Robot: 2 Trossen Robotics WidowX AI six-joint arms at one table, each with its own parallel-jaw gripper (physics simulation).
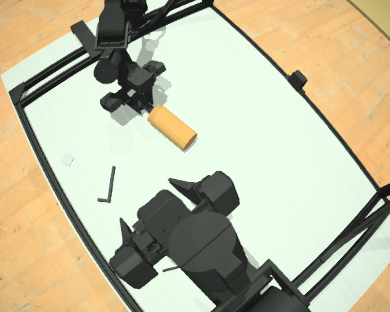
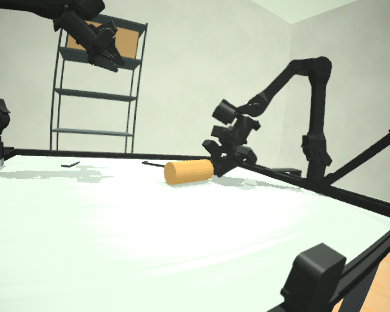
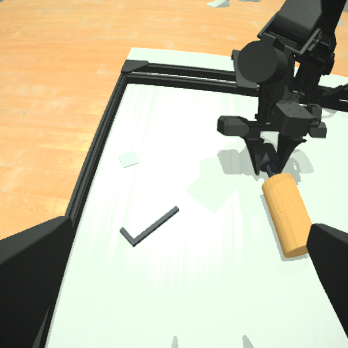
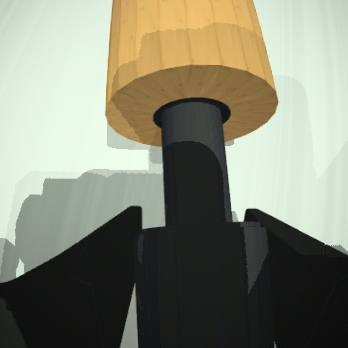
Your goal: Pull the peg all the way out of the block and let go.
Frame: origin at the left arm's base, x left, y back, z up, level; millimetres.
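Seen in the pictures: left gripper, fingertip midpoint: (image 1: 145,199) (image 2: 120,68) (image 3: 194,233); right gripper, fingertip midpoint: (image 1: 146,109) (image 2: 213,175) (image 3: 267,174) (image 4: 193,218); right arm's base, origin of the base link: (image 1: 134,22) (image 2: 314,181) (image 3: 303,85).
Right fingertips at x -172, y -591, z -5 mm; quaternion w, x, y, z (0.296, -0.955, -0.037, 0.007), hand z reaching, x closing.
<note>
Pixels of each thing's top centre, then the offset from my right fingertips to it. "spot": a spot on its surface instead.
- orange wooden block, middle of its top: (image 3: 296,204) (image 1: 172,121) (image 2: 190,160) dx -14, dy +91, dz +46 mm
- dark peg, middle of its top: (image 4: 203,130) (image 3: 278,168) (image 1: 150,105) (image 2: 210,161) dx -3, dy +18, dz +39 mm
- dark L-shaped bar, middle of its top: (image 3: 149,218) (image 1: 105,183) dx +204, dy +92, dz -6 mm
- small pale square, surface spot: (image 3: 128,159) (image 1: 68,159) spot: dx +250, dy -30, dz -11 mm
The orange wooden block (image 1: 172,127) (image 2: 189,171) (image 3: 286,215) (image 4: 192,45), a cylinder, lies on its side on or close above the white table. The dark peg (image 4: 196,175) has a narrow shaft that enters the hole in the block's near end. Its thicker part is between the right fingers. How deep the shaft reaches is hidden. My right gripper (image 1: 144,107) (image 2: 218,172) (image 3: 267,174) (image 4: 193,218) is shut on the peg, low over the table. My left gripper (image 1: 146,200) (image 2: 119,66) (image 3: 194,233) is open and empty, high above the table and apart from the block.
A dark L-shaped bar (image 1: 111,184) (image 3: 156,226) and a small pale square (image 1: 67,159) (image 3: 128,159) lie on the table. Black rails (image 1: 46,165) (image 3: 98,145) edge it. A shelf rack (image 2: 95,94) stands by the wall beyond.
</note>
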